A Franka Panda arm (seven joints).
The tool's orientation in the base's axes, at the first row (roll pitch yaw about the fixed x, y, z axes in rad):
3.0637 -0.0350 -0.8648
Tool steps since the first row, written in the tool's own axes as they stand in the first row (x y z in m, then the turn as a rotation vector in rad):
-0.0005 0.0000 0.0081 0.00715 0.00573 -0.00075
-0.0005 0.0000 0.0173 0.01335 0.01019 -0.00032
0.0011 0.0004 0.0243 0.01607 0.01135 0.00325
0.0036 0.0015 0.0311 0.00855 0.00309 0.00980
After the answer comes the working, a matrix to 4 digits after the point.
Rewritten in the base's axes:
-0.0006 -0.0002 -0.0081 0.00031 -0.00907 0.00144
-0.0010 -0.0010 -0.0173 0.00092 -0.01670 0.00158
-0.0005 -0.0030 -0.0241 0.00167 -0.01979 -0.00179
0.0001 -0.0061 -0.0307 0.00284 -0.00925 -0.00922

The tool's axes in the first row as the columns of a matrix, in the base's axes (rounded; the answer above uses it unrounded):
0.6484 -0.7604 -0.0366
-0.7605 -0.6448 -0.0770
0.0350 0.0778 -0.9964

